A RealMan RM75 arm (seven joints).
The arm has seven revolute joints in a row. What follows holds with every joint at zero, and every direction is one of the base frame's.
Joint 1 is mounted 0.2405 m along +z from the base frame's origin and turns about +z.
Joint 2 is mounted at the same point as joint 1 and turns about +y.
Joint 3 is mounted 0.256 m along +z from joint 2 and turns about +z.
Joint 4 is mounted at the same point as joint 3 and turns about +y.
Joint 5 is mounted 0.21 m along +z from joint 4 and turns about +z.
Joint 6 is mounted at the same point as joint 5 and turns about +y.
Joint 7 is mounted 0.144 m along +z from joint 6 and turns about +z.
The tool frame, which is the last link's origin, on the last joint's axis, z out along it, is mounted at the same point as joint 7; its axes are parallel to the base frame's.
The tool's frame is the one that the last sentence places.
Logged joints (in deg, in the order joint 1, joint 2, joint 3, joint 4, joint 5, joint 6, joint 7), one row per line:
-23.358, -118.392, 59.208, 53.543, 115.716, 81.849, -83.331
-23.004, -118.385, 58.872, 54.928, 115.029, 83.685, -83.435
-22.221, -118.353, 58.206, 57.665, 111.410, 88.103, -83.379
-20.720, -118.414, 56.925, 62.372, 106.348, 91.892, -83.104
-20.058, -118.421, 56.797, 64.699, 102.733, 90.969, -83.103
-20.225, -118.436, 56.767, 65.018, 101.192, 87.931, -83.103
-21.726, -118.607, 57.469, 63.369, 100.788, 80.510, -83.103
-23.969, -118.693, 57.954, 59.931, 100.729, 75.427, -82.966
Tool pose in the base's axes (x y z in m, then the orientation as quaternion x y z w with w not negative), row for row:
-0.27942, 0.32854, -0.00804, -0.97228, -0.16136, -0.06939, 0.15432
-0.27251, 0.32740, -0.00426, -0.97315, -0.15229, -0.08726, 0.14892
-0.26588, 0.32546, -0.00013, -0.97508, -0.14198, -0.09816, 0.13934
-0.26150, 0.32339, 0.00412, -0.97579, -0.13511, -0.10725, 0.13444
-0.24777, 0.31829, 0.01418, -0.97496, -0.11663, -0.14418, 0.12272
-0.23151, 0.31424, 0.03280, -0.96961, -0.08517, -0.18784, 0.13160
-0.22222, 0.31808, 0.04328, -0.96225, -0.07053, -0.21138, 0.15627
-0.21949, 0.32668, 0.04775, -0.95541, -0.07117, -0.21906, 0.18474
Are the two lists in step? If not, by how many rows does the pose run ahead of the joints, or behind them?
The pose runs 2 rows behind the joints: the pose in row i belongs to the joints in row i - 2.
